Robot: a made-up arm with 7 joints. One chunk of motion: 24 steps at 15 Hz.
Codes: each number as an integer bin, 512 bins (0 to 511) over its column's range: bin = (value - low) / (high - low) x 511, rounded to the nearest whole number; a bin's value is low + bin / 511 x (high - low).
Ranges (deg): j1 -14..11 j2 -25..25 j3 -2..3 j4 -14..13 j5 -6..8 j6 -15..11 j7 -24..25
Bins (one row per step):
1: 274 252 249 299 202 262 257
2: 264 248 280 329 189 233 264
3: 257 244 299 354 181 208 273
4: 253 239 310 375 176 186 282
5: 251 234 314 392 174 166 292
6: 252 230 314 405 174 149 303
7: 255 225 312 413 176 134 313
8: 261 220 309 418 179 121 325
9: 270 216 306 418 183 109 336
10: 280 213 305 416 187 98 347
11: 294 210 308 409 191 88 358
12: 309 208 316 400 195 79 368
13: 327 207 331 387 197 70 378
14: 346 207 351 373 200 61 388
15: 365 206 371 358 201 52 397
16: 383 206 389 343 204 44 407
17: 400 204 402 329 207 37 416
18: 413 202 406 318 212 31 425
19: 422 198 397 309 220 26 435
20: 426 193 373 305 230 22 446
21: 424 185 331 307 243 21 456
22: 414 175 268 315 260 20 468
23: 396 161 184 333 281 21 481
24: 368 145 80 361 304 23 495
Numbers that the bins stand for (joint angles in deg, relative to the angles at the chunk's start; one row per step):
1: -0.59 -0.34 0.44 1.80 -0.47 -1.67 0.64
2: -1.08 -0.73 0.74 3.38 -0.82 -3.14 1.32
3: -1.43 -1.13 0.93 4.70 -1.04 -4.42 2.18
4: -1.62 -1.61 1.03 5.81 -1.18 -5.54 3.04
5: -1.72 -2.10 1.07 6.71 -1.23 -6.55 4.00
6: -1.67 -2.50 1.07 7.40 -1.23 -7.42 5.05
7: -1.52 -2.98 1.05 7.82 -1.18 -8.18 6.01
8: -1.23 -3.47 1.02 8.09 -1.10 -8.84 7.16
9: -0.79 -3.86 0.99 8.09 -0.99 -9.45 8.22
10: -0.30 -4.16 0.98 7.98 -0.88 -10.01 9.27
11: 0.38 -4.45 1.01 7.61 -0.77 -10.52 10.33
12: 1.12 -4.65 1.09 7.14 -0.66 -10.98 11.29
13: 2.00 -4.75 1.24 6.45 -0.60 -11.44 12.25
14: 2.93 -4.75 1.43 5.71 -0.52 -11.90 13.21
15: 3.86 -4.84 1.63 4.92 -0.49 -12.35 14.07
16: 4.74 -4.84 1.81 4.12 -0.41 -12.76 15.03
17: 5.57 -5.04 1.93 3.38 -0.33 -13.12 15.89
18: 6.21 -5.23 1.97 2.80 -0.19 -13.42 16.75
19: 6.65 -5.63 1.88 2.33 0.03 -13.68 17.71
20: 6.84 -6.12 1.65 2.12 0.30 -13.88 18.77
21: 6.74 -6.90 1.24 2.22 0.66 -13.93 19.73
22: 6.25 -7.88 0.62 2.64 1.12 -13.98 20.88
23: 5.37 -9.25 -0.20 3.59 1.70 -13.93 22.12
24: 4.00 -10.81 -1.22 5.07 2.33 -13.83 23.47

